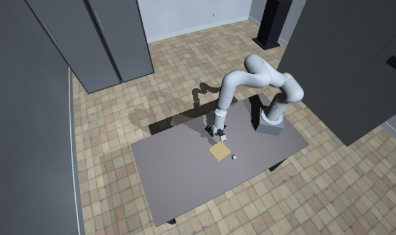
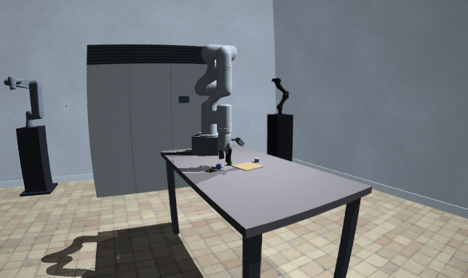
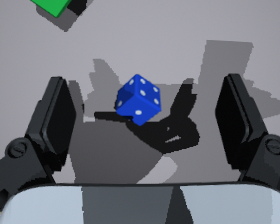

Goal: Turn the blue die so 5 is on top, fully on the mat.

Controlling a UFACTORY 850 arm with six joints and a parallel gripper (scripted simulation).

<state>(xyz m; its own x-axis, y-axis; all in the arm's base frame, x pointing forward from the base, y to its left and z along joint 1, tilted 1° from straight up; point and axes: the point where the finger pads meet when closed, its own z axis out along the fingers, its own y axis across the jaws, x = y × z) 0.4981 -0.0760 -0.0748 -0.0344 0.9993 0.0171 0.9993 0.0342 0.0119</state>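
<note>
My gripper is now 4 cm to the left of the blue die and 4 cm above it. Round my hand: white die 24 cm to the left, 4 cm below, 4 cm behind; green die 5 cm to the left, 5 cm behind, 4 cm below; mat 14 cm to the left, 5 cm below, 4 cm ahead.
</note>
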